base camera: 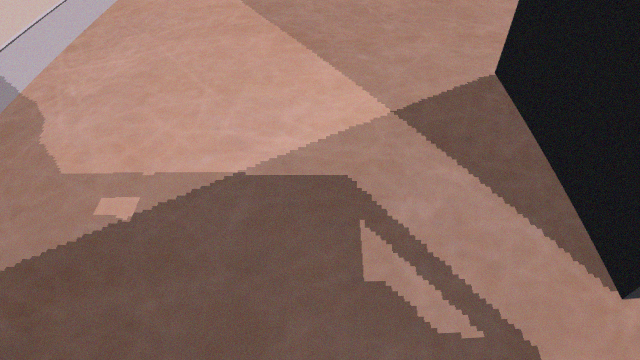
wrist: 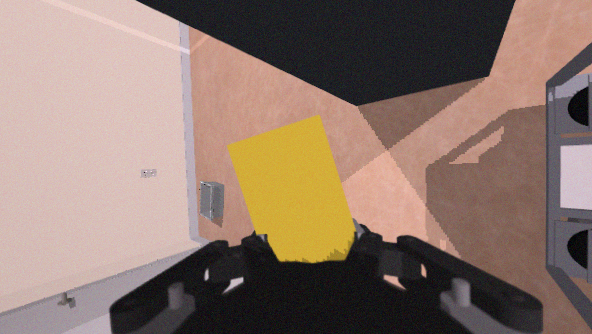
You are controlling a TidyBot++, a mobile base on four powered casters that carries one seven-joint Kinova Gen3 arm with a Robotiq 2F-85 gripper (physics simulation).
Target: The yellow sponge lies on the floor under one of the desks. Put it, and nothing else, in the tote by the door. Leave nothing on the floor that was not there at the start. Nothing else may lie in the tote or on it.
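Places are measured from the arm's base along level axes (x ahead, y right, z down), in millimetres.
Where they show: gripper, fingertip midpoint: (wrist: 310, 231).
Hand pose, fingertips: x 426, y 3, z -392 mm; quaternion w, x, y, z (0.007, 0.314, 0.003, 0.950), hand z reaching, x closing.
After its pixels a point has its place.
The yellow sponge (wrist: 295, 182) {x 412, y 47, z -426 mm} is held up in front of the wrist camera, tilted in the view, its near end between the fingertips. My gripper (wrist: 310, 231) {x 426, y 3, z -392 mm} is shut on the sponge. A small grey box-like container (wrist: 212, 200) {x 1892, y -231, z 286 mm} stands on the floor beside the wall, left of the sponge in the wrist view and some way off. It may be the tote; its inside is too small to make out. Neither the sponge nor the gripper shows in the base camera view.
A large black block-like piece (base camera: 575, 90) {x 489, y 319, z 288 mm} (wrist: 350, 45) {x 519, y 318, z -90 mm} stands at the right in the base view and at the top in the wrist view. A pale wall (wrist: 100, 125) {x 2448, y 387, z -294 mm} with a light skirting board (base camera: 45, 45) {x 791, y -638, z 360 mm} runs along the left. My own base (wrist: 552, 175) {x 144, y 5, z 287 mm} shows at the wrist view's right edge.
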